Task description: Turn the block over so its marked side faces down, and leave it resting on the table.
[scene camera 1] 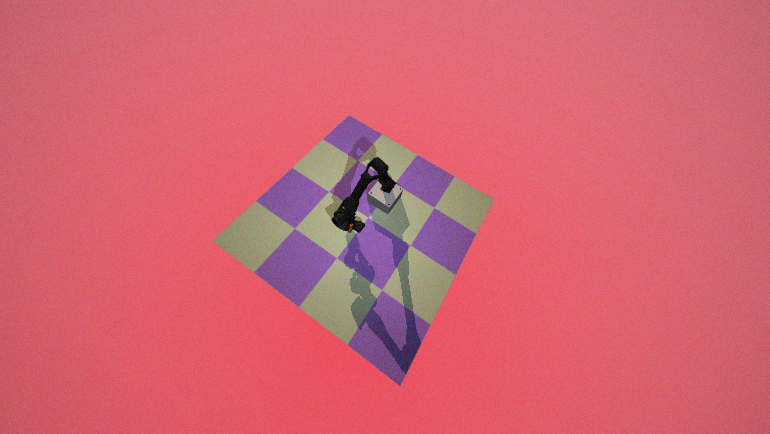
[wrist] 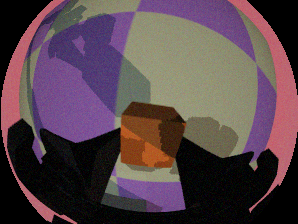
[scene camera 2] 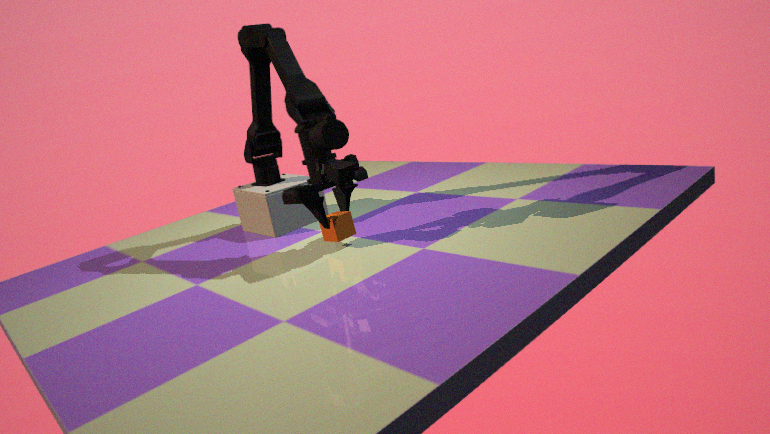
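Observation:
My gripper (scene camera 2: 336, 224), which the wrist view shows too as my gripper (wrist: 150, 135), is in view. My gripper holds an orange block (scene camera 2: 341, 226), and in the wrist view I also see the orange block (wrist: 151, 134).

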